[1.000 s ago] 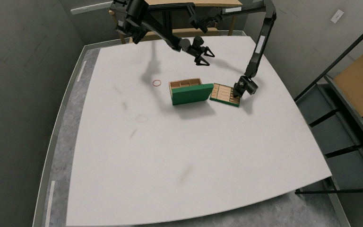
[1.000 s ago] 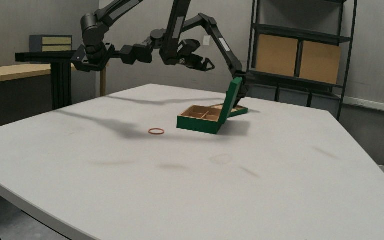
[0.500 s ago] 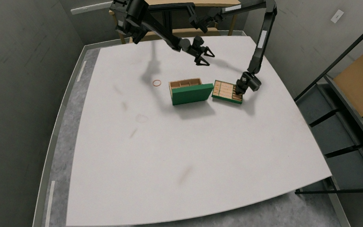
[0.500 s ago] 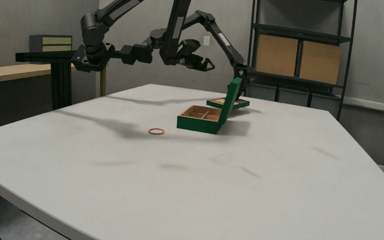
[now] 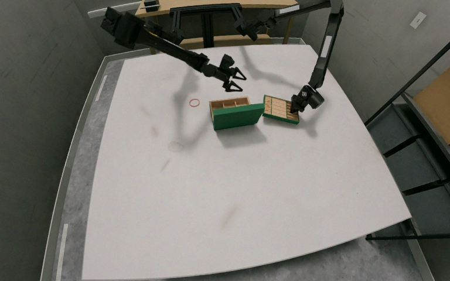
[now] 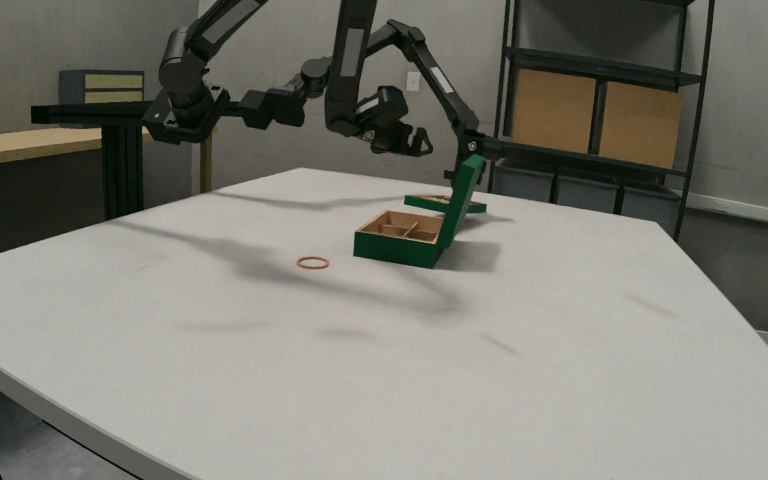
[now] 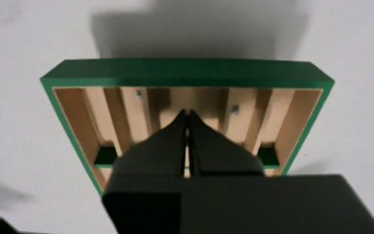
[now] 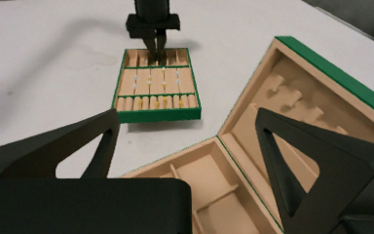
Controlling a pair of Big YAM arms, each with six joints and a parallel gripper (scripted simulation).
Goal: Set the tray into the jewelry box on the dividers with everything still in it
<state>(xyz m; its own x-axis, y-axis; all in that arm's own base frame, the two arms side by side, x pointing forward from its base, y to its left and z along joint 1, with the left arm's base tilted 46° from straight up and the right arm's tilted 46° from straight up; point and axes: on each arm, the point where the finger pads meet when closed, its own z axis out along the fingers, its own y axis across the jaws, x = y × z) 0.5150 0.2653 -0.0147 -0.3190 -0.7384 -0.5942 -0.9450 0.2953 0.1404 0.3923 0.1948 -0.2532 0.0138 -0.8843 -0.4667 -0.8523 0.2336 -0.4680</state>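
Observation:
Now: left hand 34 cm to the left of the green jewelry box, 8 cm past it and 6 cm below it. Round my left hand: ring: 53 cm to the right, 27 cm behind, 5 cm below; then green tray: 6 cm to the right, 3 cm behind.

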